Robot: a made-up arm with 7 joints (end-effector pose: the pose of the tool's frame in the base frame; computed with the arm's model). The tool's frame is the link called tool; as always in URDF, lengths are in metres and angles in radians. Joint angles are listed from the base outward.
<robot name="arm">
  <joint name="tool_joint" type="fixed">
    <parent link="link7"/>
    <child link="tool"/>
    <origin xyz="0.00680 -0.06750 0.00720"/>
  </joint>
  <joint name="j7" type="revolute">
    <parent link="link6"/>
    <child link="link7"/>
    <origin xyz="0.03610 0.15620 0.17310"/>
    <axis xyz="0 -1 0"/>
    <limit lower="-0.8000" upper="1.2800" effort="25" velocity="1.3"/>
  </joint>
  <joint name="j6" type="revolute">
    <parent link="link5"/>
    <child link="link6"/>
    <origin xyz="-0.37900 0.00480 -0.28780"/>
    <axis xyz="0 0 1"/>
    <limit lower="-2.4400" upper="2.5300" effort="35" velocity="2.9"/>
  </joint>
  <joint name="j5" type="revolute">
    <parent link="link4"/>
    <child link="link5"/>
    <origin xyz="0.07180 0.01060 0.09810"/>
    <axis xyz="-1 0 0"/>
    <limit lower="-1.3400" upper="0.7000" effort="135" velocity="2"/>
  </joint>
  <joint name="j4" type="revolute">
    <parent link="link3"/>
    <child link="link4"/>
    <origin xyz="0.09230 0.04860 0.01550"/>
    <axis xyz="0 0 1"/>
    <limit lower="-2.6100" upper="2.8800" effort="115" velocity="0.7"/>
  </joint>
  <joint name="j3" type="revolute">
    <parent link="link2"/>
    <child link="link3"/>
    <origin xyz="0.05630 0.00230 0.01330"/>
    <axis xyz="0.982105 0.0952 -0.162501"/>
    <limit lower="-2.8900" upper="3.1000" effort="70" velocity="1.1"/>
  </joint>
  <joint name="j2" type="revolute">
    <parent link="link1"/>
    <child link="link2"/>
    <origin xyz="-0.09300 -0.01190 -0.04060"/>
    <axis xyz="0 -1 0"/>
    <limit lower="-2.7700" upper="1.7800" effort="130" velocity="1"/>
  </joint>
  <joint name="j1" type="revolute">
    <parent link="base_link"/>
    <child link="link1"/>
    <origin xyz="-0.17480 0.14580 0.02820"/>
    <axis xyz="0 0 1"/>
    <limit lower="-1.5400" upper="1.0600" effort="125" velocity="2.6"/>
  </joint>
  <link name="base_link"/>
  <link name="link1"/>
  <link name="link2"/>
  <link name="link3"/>
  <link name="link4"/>
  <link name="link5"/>
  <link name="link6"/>
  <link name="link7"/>
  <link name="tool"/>
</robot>
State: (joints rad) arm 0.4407 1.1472 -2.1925 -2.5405 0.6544 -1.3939 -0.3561
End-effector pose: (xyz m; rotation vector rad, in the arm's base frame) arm 0.0530 0.2019 0.1254 -1.7692 0.9758 0.9846
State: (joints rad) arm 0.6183 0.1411 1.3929 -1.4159 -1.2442 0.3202 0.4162
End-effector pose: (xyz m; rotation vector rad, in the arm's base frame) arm 0.0410 0.1396 0.3828 1.3932 0.0726 -1.6407
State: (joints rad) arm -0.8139 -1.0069 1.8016 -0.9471 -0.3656 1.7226 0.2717
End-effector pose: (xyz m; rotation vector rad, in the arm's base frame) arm -0.0476 -0.1677 0.1357 1.2125 -0.7880 -1.7049
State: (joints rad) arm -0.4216 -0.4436 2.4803 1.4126 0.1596 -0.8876 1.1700
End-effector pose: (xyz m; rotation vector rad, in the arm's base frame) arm -0.2163 0.2909 -0.1130 1.3061 -1.1626 -2.2593
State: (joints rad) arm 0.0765 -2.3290 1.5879 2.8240 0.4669 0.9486 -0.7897
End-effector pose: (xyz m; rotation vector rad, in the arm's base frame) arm -0.7017 0.0995 -0.1930 0.4353 0.0060 1.3463
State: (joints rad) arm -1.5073 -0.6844 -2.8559 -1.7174 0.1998 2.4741 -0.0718
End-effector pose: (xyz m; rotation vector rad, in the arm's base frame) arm -0.5802 0.1577 -0.2736 -1.0964 2.1953 0.7568
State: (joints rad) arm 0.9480 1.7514 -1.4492 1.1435 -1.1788 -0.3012 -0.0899
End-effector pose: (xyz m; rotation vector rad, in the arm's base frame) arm -0.3706 0.0119 -0.1362 -0.1909 -0.7488 0.6582
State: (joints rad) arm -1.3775 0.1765 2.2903 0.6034 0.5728 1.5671 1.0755
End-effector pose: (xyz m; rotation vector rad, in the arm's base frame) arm -0.1319 0.4499 -0.0959 -0.2990 -2.7457 0.3624
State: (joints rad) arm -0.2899 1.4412 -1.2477 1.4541 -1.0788 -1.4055 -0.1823
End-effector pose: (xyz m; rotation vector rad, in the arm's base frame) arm -0.4288 0.1936 0.0448 -0.4630 -0.2386 -1.2983
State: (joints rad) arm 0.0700 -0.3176 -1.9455 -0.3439 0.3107 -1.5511 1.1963
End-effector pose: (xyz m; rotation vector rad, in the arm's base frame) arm -0.3496 0.0786 -0.0375 1.6079 2.5994 -0.2780
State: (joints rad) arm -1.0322 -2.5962 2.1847 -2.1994 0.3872 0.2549 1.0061
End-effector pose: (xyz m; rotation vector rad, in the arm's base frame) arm -0.4911 0.4237 -0.3350 -0.0674 -1.8968 0.1242
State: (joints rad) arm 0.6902 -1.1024 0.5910 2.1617 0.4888 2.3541 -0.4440
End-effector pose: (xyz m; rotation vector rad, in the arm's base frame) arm -0.0314 -0.0729 -0.4257 -0.1251 1.1996 -1.7628
